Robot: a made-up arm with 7 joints. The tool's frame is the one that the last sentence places.
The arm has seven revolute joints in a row. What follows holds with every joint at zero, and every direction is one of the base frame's.
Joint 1 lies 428 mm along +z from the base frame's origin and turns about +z.
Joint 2 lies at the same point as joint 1 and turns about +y.
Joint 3 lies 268 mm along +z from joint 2 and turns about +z.
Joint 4 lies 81 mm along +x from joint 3 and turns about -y.
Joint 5 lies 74 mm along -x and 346 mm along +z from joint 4 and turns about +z.
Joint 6 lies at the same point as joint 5 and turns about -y.
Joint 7 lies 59 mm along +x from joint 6 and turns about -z.
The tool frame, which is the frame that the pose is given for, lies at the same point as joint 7; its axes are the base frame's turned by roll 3.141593, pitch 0 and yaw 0 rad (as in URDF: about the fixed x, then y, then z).
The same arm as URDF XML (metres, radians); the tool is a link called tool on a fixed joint. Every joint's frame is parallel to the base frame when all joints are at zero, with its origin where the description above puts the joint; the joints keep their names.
<robot name="arm">
  <joint name="joint 1" type="continuous">
    <parent link="base_link"/>
    <child link="link1"/>
    <origin xyz="0.0000 0.0000 0.4280"/>
    <axis xyz="0 0 1"/>
  </joint>
  <joint name="joint 2" type="continuous">
    <parent link="link1"/>
    <child link="link2"/>
    <origin xyz="0.0000 0.0000 0.0000"/>
    <axis xyz="0 1 0"/>
  </joint>
  <joint name="joint 3" type="continuous">
    <parent link="link2"/>
    <child link="link3"/>
    <origin xyz="0.0000 0.0000 0.2680"/>
    <axis xyz="0 0 1"/>
  </joint>
  <joint name="joint 4" type="continuous">
    <parent link="link3"/>
    <child link="link4"/>
    <origin xyz="0.0810 0.0000 0.0000"/>
    <axis xyz="0 -1 0"/>
  </joint>
  <joint name="joint 5" type="continuous">
    <parent link="link4"/>
    <child link="link5"/>
    <origin xyz="-0.0740 0.0000 0.3460"/>
    <axis xyz="0 0 1"/>
  </joint>
  <joint name="joint 6" type="continuous">
    <parent link="link5"/>
    <child link="link6"/>
    <origin xyz="0.0000 0.0000 0.0000"/>
    <axis xyz="0 -1 0"/>
  </joint>
  <joint name="joint 7" type="continuous">
    <parent link="link6"/>
    <child link="link7"/>
    <origin xyz="0.0590 0.0000 0.0000"/>
    <axis xyz="0 0 -1"/>
  </joint>
  <joint name="tool_joint" type="fixed">
    <parent link="link7"/>
    <child link="tool"/>
    <origin xyz="0.0000 0.0000 0.0000" rpy="-3.1416 0.0000 0.0000"/>
  </joint>
  <link name="base_link"/>
  <link name="link1"/>
  <link name="link2"/>
  <link name="link3"/>
  <link name="link4"/>
  <link name="link5"/>
  <link name="link6"/>
  <link name="link7"/>
  <link name="tool"/>
</robot>

